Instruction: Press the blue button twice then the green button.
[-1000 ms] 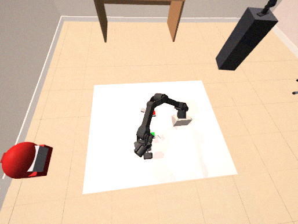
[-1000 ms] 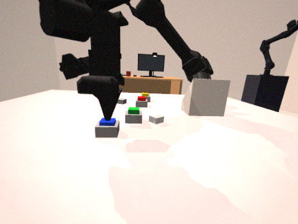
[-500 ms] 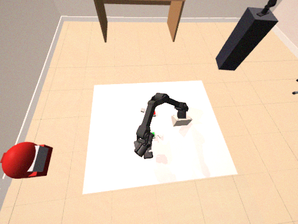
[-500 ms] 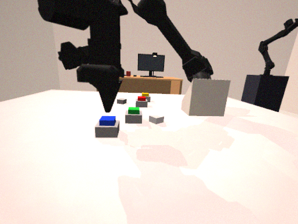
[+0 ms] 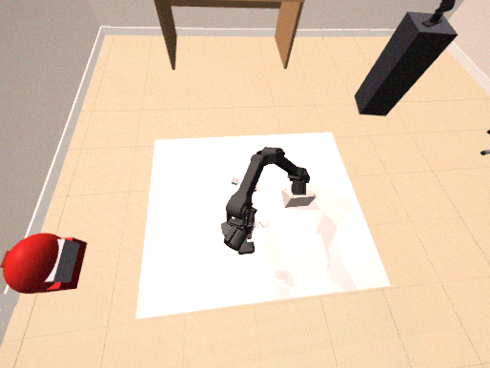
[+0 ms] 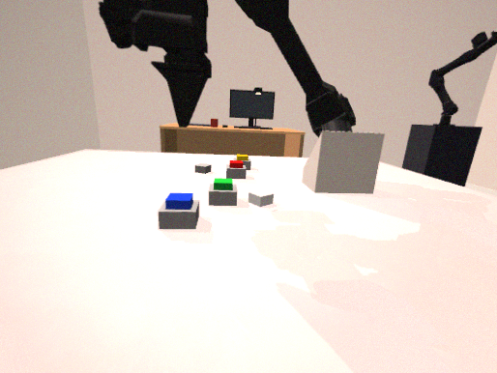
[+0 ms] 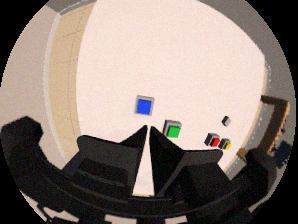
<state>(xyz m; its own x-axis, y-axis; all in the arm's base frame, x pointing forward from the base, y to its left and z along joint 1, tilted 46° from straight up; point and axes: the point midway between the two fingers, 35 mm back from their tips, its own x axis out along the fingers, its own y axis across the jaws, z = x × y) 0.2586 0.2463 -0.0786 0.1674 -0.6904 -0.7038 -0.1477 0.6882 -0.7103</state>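
The green button lies 100 mm below my gripper tip, 90 mm to the right of it and 40 mm behind it. Round my gripper tip: small white block: 120 mm below, 110 mm behind, 90 mm to the right; then red button: 290 mm to the right, 100 mm below, 40 mm behind; then blue button: 100 mm below, 10 mm to the left.
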